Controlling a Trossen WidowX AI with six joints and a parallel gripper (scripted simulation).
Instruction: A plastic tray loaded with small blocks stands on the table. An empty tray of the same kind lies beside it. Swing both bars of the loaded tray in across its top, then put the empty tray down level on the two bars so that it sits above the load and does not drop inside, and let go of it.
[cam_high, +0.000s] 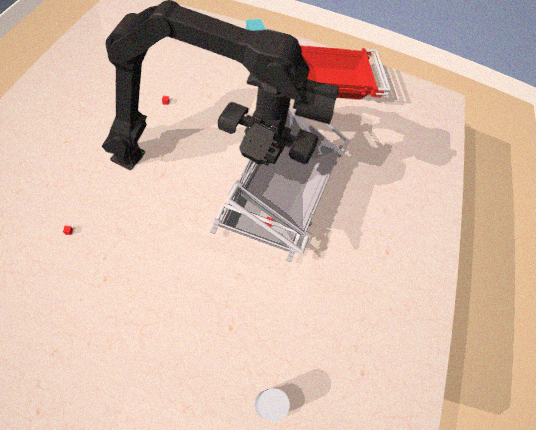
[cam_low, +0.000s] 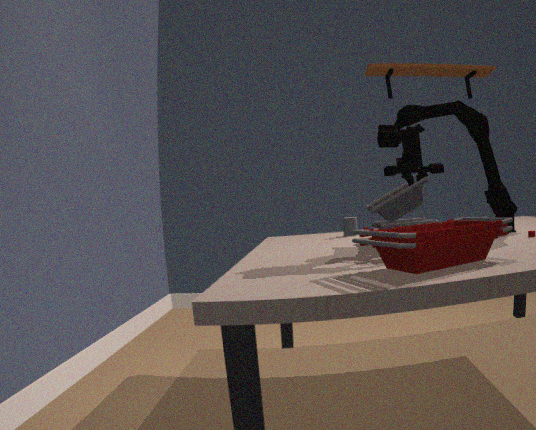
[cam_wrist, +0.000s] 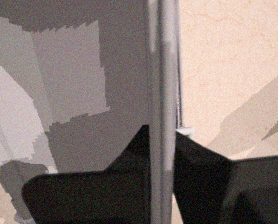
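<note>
My gripper tip is now 7 cm short of the grey tray. Also, from my gripper tip: teal cube (53 cm to the left, 27 cm behind, 11 cm below).
</note>
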